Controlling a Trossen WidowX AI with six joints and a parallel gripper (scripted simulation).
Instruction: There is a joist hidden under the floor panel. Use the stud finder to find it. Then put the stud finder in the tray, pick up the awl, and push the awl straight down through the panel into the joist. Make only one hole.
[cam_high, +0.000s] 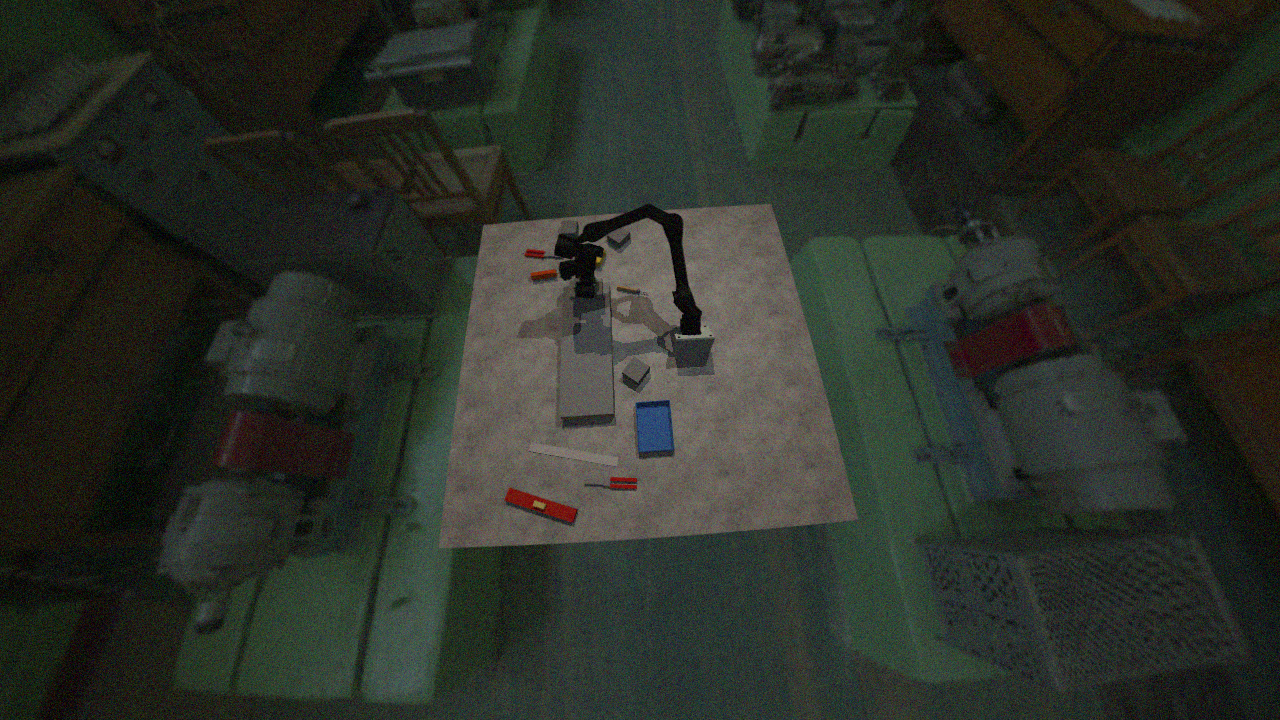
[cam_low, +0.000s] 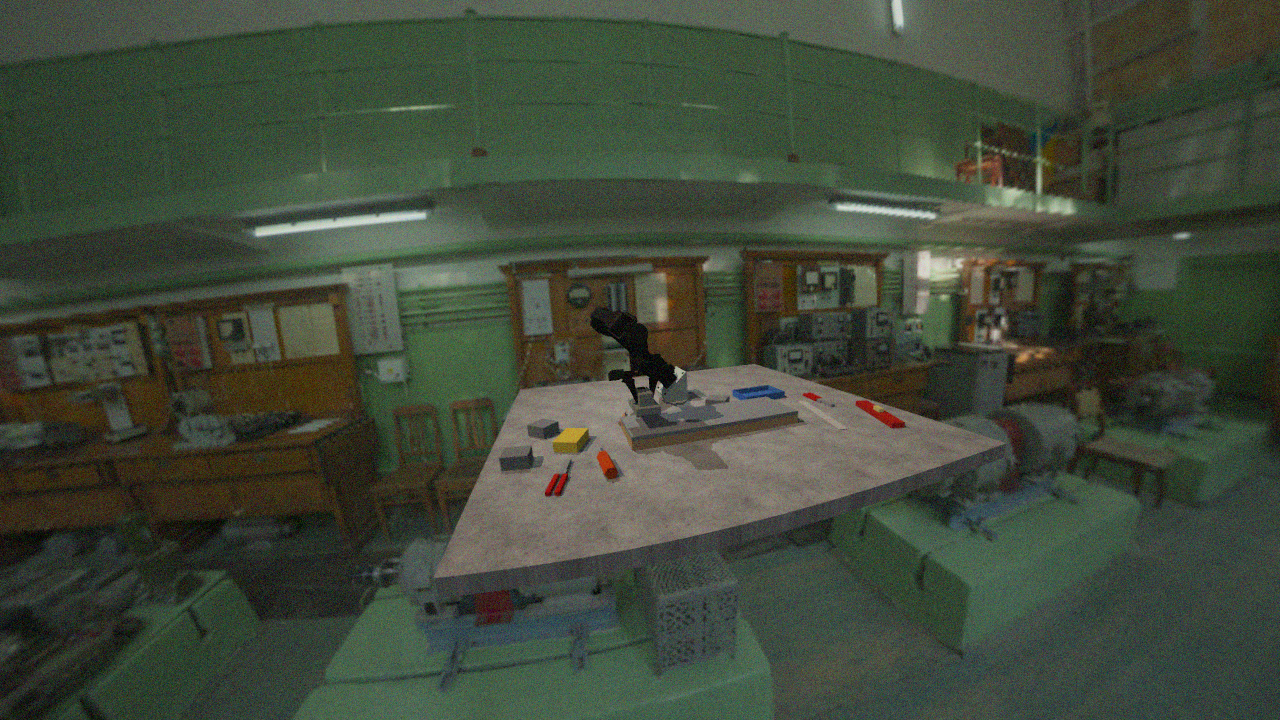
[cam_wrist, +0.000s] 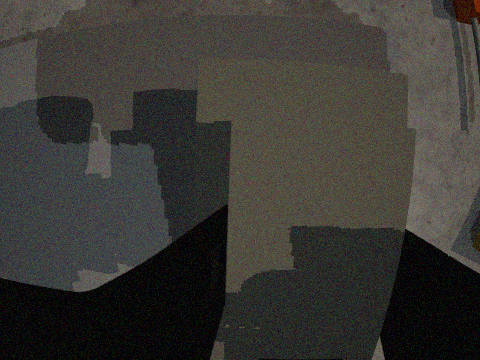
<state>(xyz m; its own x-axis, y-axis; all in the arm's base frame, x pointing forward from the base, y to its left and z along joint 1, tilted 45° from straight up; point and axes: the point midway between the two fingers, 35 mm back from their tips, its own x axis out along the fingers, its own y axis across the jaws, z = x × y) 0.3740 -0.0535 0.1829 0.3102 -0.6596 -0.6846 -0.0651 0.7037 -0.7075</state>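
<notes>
Right now my gripper tip is 40 mm past the dark display and 30 mm below it. Also, from my gripper tip: awl: 190 mm behind, 50 mm to the right, 100 mm below; yellow block: 220 mm to the right, 90 mm below; stud finder: 20 mm behind, 20 mm above.
</notes>
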